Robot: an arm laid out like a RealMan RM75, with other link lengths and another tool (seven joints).
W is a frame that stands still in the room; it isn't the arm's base.
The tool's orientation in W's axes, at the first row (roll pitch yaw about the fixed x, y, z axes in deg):
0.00 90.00 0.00
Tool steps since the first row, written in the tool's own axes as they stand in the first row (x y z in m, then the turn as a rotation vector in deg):
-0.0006 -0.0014 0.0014 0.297 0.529 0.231
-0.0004 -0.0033 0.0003 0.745 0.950 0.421
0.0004 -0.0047 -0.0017 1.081 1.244 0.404
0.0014 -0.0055 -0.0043 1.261 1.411 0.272
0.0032 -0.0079 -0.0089 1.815 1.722 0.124
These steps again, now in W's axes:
0.0014 -0.0014 0.0006 0.231 0.529 -0.297
0.0003 -0.0033 0.0004 0.421 0.950 -0.745
-0.0017 -0.0047 -0.0004 0.404 1.244 -1.081
-0.0043 -0.0055 -0.0014 0.272 1.411 -1.261
-0.0089 -0.0079 -0.0032 0.124 1.722 -1.815

